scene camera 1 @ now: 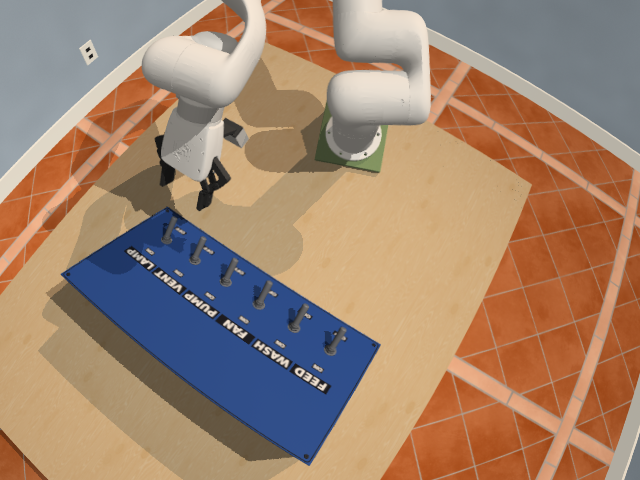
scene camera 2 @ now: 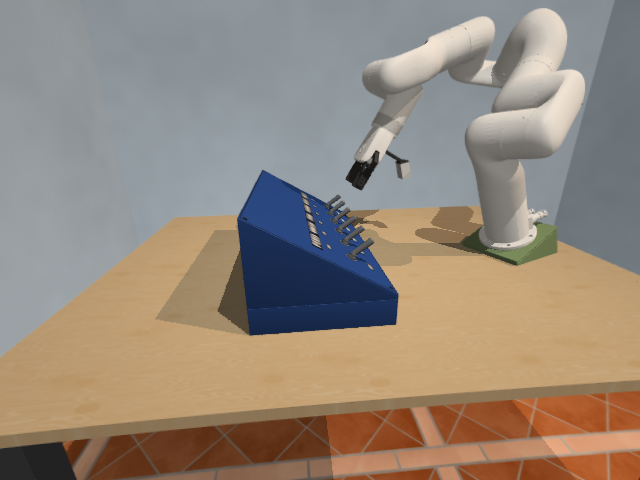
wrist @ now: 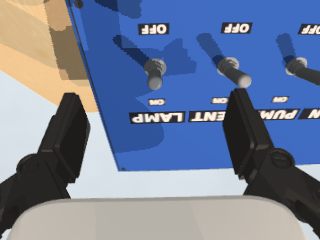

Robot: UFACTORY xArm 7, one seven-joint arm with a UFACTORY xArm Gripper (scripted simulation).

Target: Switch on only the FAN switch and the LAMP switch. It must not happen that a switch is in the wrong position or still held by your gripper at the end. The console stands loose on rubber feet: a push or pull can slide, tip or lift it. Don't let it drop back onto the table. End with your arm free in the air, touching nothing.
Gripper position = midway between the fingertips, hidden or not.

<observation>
In view: my gripper (scene camera 1: pixel 184 195) and a blue sloped console (scene camera 1: pixel 283 377).
The blue sloped console shows as well in scene camera 2 (scene camera 2: pixel 302 272) and in the wrist view (wrist: pixel 179 126). My gripper also shows in scene camera 2 (scene camera 2: pixel 352 184) and in the wrist view (wrist: pixel 155 107).
</observation>
